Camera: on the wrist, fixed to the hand. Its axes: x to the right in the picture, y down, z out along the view.
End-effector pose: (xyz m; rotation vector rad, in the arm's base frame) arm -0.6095 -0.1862 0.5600 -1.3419 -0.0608 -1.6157
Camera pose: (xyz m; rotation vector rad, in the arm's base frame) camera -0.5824 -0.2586 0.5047 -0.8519 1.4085 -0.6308
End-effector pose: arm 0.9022 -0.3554 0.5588 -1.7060 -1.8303 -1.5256
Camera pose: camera 0.9489 -0.4024 0.6269 -1.7868 0.2376 -1.4632
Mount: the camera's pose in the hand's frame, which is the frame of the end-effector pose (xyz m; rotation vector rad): 0.0067 0.0839 -0.0442 -0.5614 0.5065 1.4263
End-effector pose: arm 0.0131 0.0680 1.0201 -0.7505 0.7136 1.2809
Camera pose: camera -0.0710 0.0462 0.9816 0.9998 -1.3515 -2.5345
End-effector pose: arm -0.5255 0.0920 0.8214 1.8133 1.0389 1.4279
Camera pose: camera -0.5499 0.0543 0.9052 -1.5961 0.7066 -2.4844
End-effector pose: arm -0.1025 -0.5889 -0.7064 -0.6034 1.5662 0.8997
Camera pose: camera -0.1958 -0.5764 -0.6934 -0.0490 -2.0048 -2.2566
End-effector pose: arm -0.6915 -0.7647 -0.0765 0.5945 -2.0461 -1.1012
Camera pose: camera -0.6662 -0.7476 0.0135 -0.7436 -1.1036 -0.4600
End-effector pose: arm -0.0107 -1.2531 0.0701 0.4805 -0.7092 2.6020
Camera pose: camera -0.0646 -1.2937 0.0032 0.7859 1.2238 -1.9284
